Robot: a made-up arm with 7 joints. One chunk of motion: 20 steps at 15 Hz.
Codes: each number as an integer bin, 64 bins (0 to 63) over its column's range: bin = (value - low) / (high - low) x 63, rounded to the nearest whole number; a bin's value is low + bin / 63 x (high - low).
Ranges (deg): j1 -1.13..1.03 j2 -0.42..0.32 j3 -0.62..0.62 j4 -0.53..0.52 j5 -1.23..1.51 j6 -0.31..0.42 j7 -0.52..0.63
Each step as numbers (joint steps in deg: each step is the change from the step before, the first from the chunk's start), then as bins.
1 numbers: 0.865 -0.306 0.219 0.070 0.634 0.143 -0.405
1 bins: 58 10 43 36 43 39 6
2 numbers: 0.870 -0.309 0.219 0.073 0.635 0.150 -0.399
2 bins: 58 9 43 36 43 40 7
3 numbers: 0.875 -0.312 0.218 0.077 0.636 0.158 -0.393
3 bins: 58 9 43 36 43 40 7
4 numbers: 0.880 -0.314 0.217 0.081 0.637 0.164 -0.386
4 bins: 59 9 43 37 43 41 7
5 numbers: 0.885 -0.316 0.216 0.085 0.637 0.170 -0.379
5 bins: 59 9 42 37 43 41 8
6 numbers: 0.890 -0.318 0.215 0.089 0.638 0.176 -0.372
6 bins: 59 9 42 37 43 42 8
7 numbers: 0.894 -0.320 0.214 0.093 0.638 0.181 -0.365
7 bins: 59 9 42 37 43 42 8
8 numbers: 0.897 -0.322 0.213 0.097 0.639 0.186 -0.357
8 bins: 59 8 42 38 43 43 9
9 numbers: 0.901 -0.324 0.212 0.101 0.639 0.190 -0.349
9 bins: 59 8 42 38 43 43 9
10 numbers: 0.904 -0.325 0.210 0.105 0.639 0.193 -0.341
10 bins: 59 8 42 38 43 43 10
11 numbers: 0.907 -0.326 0.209 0.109 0.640 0.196 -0.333
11 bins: 59 8 42 38 43 44 10
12 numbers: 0.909 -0.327 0.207 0.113 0.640 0.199 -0.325
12 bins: 59 8 42 39 43 44 11
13 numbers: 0.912 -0.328 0.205 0.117 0.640 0.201 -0.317
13 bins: 60 8 42 39 43 44 11
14 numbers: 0.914 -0.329 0.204 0.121 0.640 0.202 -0.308
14 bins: 60 8 42 39 43 44 12
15 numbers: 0.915 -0.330 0.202 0.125 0.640 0.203 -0.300
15 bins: 60 8 42 39 43 44 12
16 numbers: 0.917 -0.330 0.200 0.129 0.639 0.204 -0.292
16 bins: 60 8 42 40 43 44 12
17 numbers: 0.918 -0.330 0.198 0.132 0.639 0.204 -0.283
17 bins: 60 8 42 40 43 44 13
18 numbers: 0.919 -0.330 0.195 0.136 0.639 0.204 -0.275
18 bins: 60 8 41 40 43 44 13
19 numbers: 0.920 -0.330 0.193 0.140 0.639 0.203 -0.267
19 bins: 60 8 41 40 43 44 14
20 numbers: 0.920 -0.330 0.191 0.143 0.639 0.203 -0.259
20 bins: 60 8 41 40 43 44 14
